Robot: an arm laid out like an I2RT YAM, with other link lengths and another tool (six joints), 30 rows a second.
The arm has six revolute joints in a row. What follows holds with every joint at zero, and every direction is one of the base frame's. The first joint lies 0.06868 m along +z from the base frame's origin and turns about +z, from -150 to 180 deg. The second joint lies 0.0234 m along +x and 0.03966 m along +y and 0.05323 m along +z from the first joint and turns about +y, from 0 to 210 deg. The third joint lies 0.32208 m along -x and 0.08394 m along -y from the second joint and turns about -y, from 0 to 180 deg. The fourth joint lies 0.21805 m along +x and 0.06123 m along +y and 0.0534 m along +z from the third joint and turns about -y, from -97 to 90 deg. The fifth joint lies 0.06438 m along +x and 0.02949 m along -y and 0.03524 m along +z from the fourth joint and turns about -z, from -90 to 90 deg. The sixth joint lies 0.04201 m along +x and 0.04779 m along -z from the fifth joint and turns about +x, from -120 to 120 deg. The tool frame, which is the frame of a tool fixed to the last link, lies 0.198 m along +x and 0.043 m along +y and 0.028 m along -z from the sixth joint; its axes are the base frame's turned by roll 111.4, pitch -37.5 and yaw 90 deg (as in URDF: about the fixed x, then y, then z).
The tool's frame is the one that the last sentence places.
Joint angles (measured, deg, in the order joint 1, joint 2, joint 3, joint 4, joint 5, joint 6), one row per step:
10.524, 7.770, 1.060, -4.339, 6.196, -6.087
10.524, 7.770, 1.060, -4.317, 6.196, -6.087
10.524, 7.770, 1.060, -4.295, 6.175, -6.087
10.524, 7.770, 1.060, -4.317, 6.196, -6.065
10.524, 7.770, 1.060, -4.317, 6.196, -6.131
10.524, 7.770, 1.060, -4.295, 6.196, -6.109
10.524, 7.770, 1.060, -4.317, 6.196, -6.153
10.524, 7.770, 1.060, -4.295, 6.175, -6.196
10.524, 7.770, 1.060, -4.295, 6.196, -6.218
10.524, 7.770, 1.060, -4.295, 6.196, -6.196
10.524, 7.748, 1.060, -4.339, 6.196, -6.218
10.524, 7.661, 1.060, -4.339, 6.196, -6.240
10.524, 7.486, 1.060, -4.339, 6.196, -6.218
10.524, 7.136, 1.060, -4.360, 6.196, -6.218
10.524, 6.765, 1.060, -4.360, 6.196, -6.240
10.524, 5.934, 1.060, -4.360, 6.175, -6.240
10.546, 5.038, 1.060, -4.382, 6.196, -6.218
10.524, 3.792, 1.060, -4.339, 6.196, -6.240
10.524, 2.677, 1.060, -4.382, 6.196, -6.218
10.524, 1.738, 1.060, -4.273, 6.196, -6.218
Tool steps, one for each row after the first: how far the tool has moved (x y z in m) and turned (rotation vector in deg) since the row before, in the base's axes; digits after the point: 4 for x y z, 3 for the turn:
0.0000, 0.0000, 0.0001, 0.004, -0.022, 0.000
0.0000, 0.0001, 0.0001, 0.008, -0.021, 0.021
0.0000, -0.0001, -0.0001, 0.014, 0.022, -0.025
0.0000, 0.0000, 0.0000, -0.065, -0.005, 0.013
0.0000, 0.0000, 0.0001, 0.026, -0.020, -0.004
0.0000, 0.0000, -0.0001, -0.047, 0.018, 0.008
0.0000, 0.0001, 0.0001, -0.034, -0.024, 0.029
0.0000, -0.0001, 0.0000, -0.025, -0.002, -0.016
0.0000, 0.0000, 0.0000, 0.022, 0.002, -0.004
-0.0001, 0.0000, -0.0002, -0.026, 0.020, 0.004
0.0000, 0.0000, 0.0003, -0.006, -0.087, 0.004
0.0001, 0.0000, 0.0006, 0.054, -0.170, -0.004
0.0001, 0.0000, 0.0011, 0.060, -0.323, 0.000
0.0002, 0.0000, 0.0013, 0.046, -0.366, 0.004
0.0004, 0.0002, 0.0029, 0.155, -0.816, 0.021
0.0003, 0.0001, 0.0030, 0.178, -0.858, -0.002
0.0005, 0.0000, 0.0045, 0.214, -1.269, -0.019
0.0003, 0.0001, 0.0037, 0.218, -1.052, -0.002
0.0003, 0.0001, 0.0038, 0.191, -1.030, 0.000

